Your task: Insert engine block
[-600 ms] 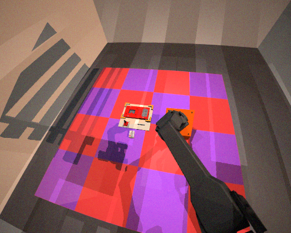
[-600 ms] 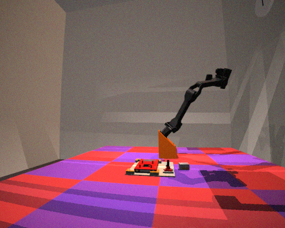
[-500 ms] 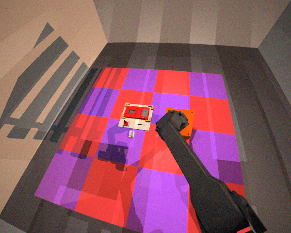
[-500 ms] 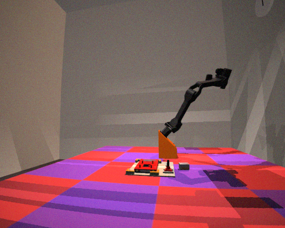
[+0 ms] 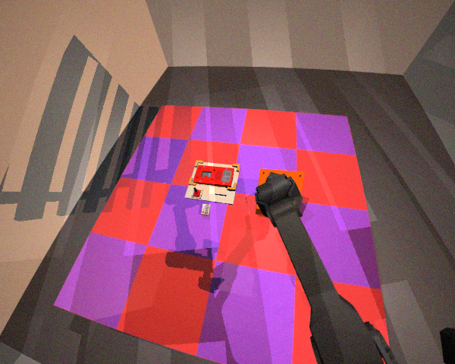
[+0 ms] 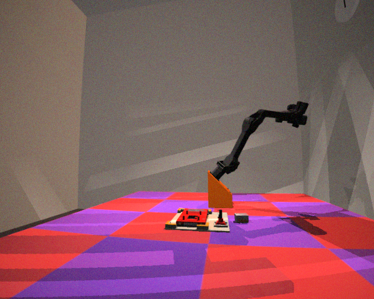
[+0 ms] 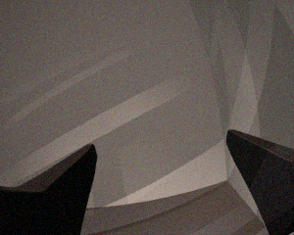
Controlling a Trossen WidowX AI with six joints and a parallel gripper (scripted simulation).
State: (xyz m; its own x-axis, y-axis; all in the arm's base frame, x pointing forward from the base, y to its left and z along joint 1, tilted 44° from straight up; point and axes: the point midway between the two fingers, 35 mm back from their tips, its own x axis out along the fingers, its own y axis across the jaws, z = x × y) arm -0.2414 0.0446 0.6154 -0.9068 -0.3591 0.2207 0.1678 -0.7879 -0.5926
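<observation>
Right now my gripper tip is 61 cm short of the engine block, 52 cm above it and 30 cm to the left of it. Round my gripper tip: stand: 69 cm ahead, 50 cm below, 37 cm to the right.
</observation>
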